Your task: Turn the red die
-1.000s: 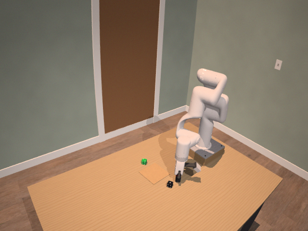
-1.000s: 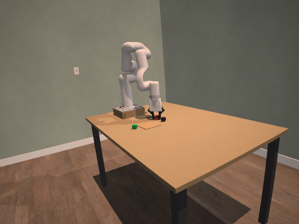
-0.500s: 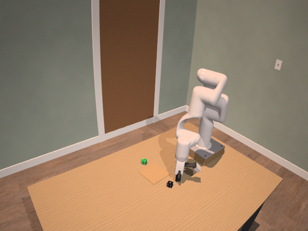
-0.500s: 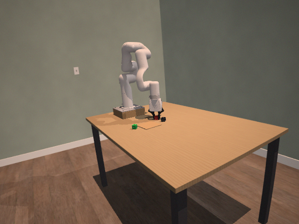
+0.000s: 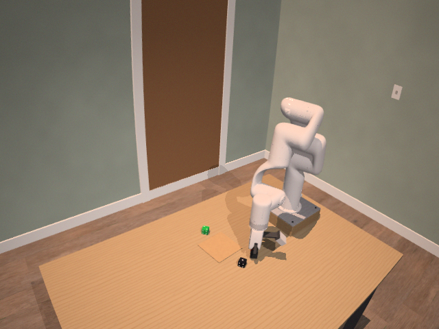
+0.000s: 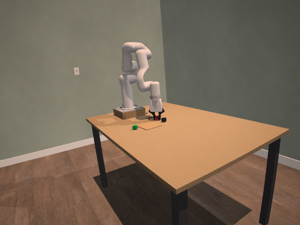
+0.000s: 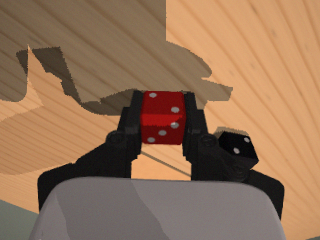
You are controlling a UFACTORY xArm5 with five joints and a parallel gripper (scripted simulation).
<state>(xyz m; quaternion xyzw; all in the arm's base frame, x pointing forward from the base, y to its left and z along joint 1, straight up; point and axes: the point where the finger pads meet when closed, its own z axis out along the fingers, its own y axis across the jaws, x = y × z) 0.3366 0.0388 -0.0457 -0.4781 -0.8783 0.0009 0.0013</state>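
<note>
The tan mat is 140 mm to the right of my hand, 60 mm ahead of it and 20 mm below it. The rest, counted from my hand: red die: 10 mm below; black die: 80 mm ahead, 10 mm below; green die: 250 mm to the right, 40 mm ahead, 10 mm below.
</note>
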